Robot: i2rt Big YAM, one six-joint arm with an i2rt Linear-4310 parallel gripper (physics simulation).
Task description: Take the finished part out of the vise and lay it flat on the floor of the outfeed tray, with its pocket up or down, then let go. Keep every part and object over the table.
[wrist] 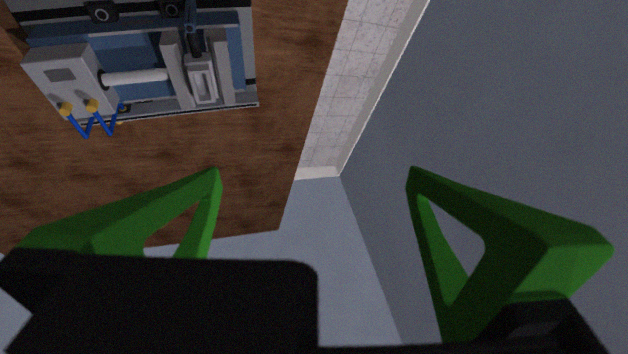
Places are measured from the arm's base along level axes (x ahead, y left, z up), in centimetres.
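Pixels of known places: gripper, fingertip midpoint: (313,177).
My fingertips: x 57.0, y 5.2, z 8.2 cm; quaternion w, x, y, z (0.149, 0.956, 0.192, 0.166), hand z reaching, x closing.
Behind a point stands the place of what it marks.
The finished part (204,86) @(x 54.1, y -9.1, z -17.5 cm), a small light grey block with a rectangular pocket facing the camera, sits between the two upright grey jaws of the vise (175,72) @(x 50.3, y -8.1, z -18.0 cm) at the upper left of the wrist view. The far jaw (223,70) stands close beside it. A dark rod-like piece (193,41) @(x 52.1, y -3.3, z -18.0 cm) overlaps the part's back end. My gripper (313,177) @(x 57.0, y 5.2, z 8.2 cm) is open, with its green fingers wide apart and no object between them. It is well away from the vise, towards the lower right of the view. The outfeed tray does not show.
A grey block (67,75) @(x 38.1, y -11.1, z -18.0 cm) with yellow fittings and blue tubes joins the vise by a white rod (135,77) @(x 45.5, y -10.7, z -19.1 cm). Black round fittings (102,14) @(x 41.2, y -5.4, z -23.8 cm) sit behind. The brown wooden table (210,145) @(x 58.5, y -31.9, z -27.6 cm) ends at right, beside a pale tiled strip (340,85).
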